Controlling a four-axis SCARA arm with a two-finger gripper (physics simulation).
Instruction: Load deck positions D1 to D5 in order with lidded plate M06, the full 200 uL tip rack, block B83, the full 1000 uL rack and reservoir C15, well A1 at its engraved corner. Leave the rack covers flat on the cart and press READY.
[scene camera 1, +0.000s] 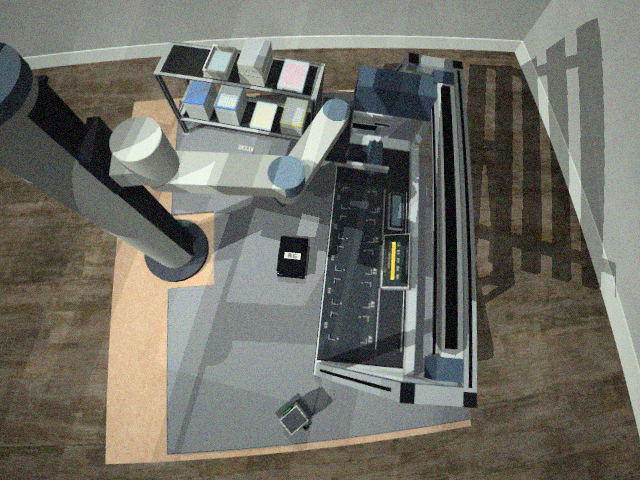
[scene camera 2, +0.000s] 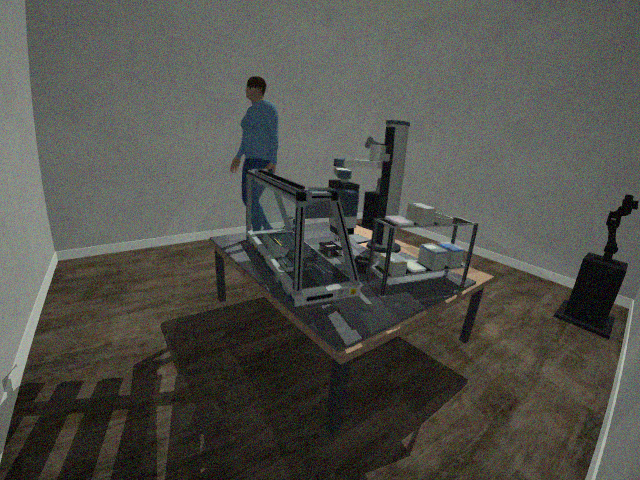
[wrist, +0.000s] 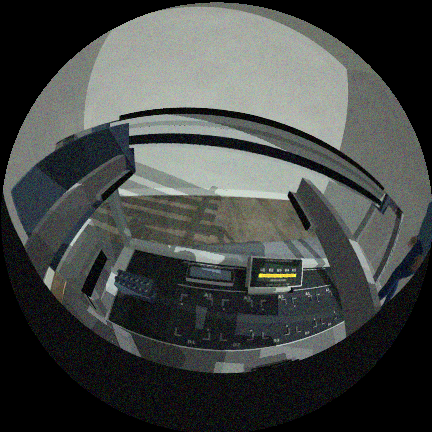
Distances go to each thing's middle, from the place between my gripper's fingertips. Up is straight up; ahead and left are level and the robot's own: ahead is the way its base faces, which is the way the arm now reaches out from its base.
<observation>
Right now the reservoir C15 (scene camera 1: 220, 61) is 500 mm behind my hand, 430 mm to the left of it and 80 mm below it.
</observation>
